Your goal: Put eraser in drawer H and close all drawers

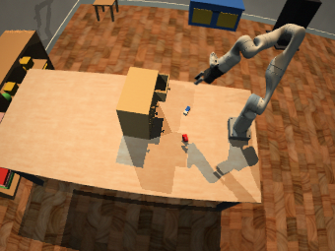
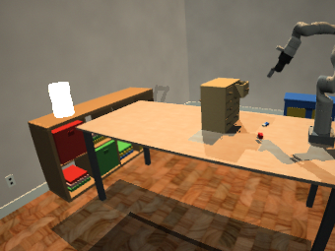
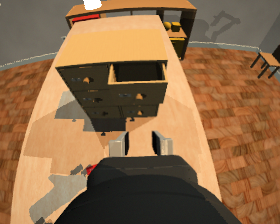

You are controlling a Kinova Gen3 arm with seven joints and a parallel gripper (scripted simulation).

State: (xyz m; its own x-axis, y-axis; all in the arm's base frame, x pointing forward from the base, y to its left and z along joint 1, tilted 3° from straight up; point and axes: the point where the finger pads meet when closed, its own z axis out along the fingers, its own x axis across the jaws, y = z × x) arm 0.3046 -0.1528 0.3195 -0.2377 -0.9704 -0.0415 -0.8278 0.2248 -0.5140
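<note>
My hand is 36 cm above the blue-and-white eraser, 3 cm to the left of it and 1 cm short of it. Round my hand: red block (35 cm below, 16 cm to the left, 5 cm ahead).
</note>
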